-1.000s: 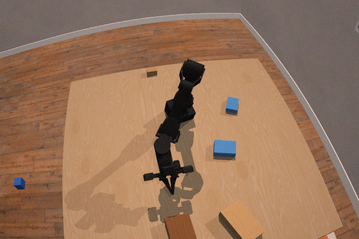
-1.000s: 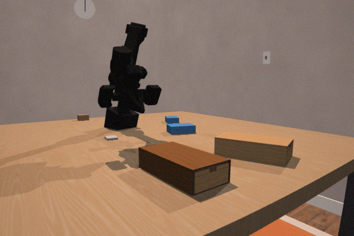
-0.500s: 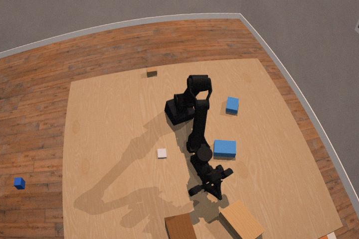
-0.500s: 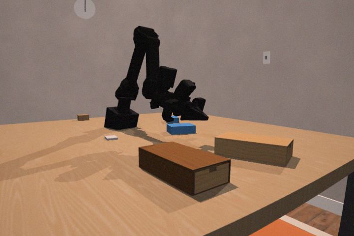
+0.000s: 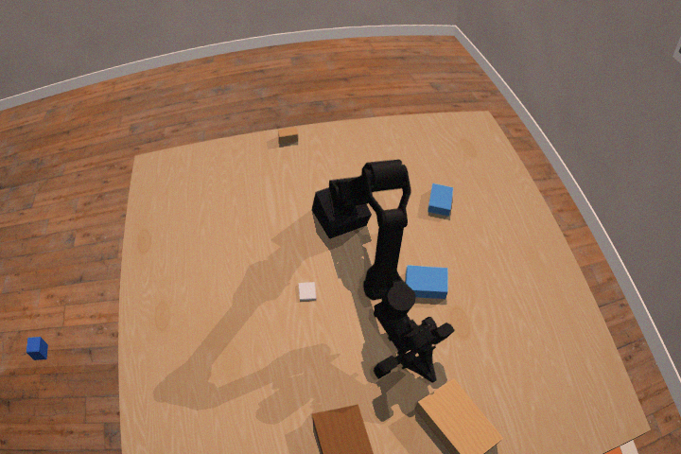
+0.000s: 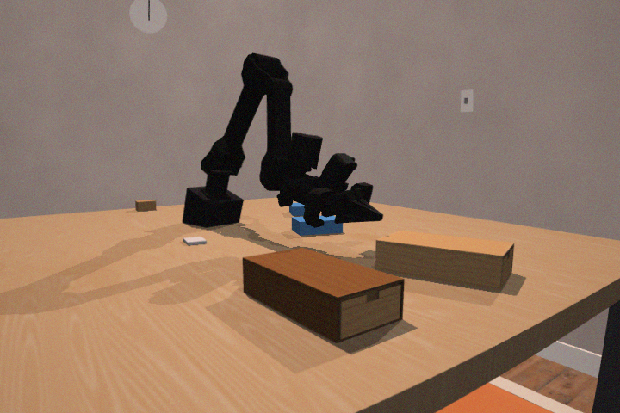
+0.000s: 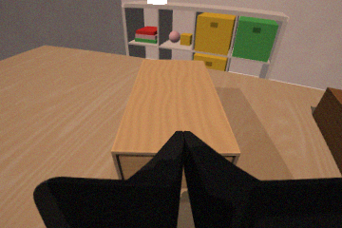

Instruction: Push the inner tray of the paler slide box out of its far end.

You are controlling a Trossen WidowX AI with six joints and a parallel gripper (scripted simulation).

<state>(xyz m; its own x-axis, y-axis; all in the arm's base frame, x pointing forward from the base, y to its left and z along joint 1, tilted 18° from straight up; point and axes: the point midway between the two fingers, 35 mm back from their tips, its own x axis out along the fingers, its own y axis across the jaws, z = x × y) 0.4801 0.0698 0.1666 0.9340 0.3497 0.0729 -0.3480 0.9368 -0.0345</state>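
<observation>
Now: the inner tray 130 mm ahead of my hand, 70 mm below it and 60 mm to the left of it. Round my hand: small brown block: 890 mm behind, 190 mm to the right, 70 mm below; then white block: 310 mm behind, 210 mm to the right, 80 mm below.
</observation>
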